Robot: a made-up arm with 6 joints.
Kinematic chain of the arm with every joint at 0, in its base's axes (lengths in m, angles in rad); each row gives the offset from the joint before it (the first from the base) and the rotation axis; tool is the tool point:
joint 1: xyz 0 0 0.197 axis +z
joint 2: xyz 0 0.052 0 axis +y
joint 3: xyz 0 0 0.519 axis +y
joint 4: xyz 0 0 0.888 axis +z
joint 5: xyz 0 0 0 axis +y
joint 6: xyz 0 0 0.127 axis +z
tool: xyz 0 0 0
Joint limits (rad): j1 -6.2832..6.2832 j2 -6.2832..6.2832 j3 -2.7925..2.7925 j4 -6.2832..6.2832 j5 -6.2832..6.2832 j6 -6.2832..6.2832
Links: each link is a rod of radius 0.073 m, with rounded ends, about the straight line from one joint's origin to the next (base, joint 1, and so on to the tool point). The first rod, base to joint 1, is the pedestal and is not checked.
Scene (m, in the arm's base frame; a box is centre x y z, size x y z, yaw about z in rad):
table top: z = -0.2
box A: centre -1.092 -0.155 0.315 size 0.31 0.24 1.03 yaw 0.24
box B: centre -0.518 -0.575 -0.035 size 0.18 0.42 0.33 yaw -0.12
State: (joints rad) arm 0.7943 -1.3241 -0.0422 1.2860 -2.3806 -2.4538
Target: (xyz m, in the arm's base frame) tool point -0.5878 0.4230 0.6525
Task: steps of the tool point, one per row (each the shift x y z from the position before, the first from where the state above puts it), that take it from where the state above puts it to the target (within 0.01 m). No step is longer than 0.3 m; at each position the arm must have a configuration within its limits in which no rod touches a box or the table.
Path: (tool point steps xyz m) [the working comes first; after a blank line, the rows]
Joints at the target: -0.6036 -2.0964 1.7400 1.3598 -2.8357 -2.4538
Straight joint move there: touches box A.

1: -0.0583 0.1521 0.2130
2: 0.0128 0.1814 0.1891
3: 0.0856 0.1854 0.1507
4: 0.1494 0.1652 0.1002
5: -0.0899 0.1369 -0.1173
6: -0.0468 0.1664 -0.1172
7: 0.0831 0.2148 -0.1187
8: 0.1559 0.1619 -0.1086

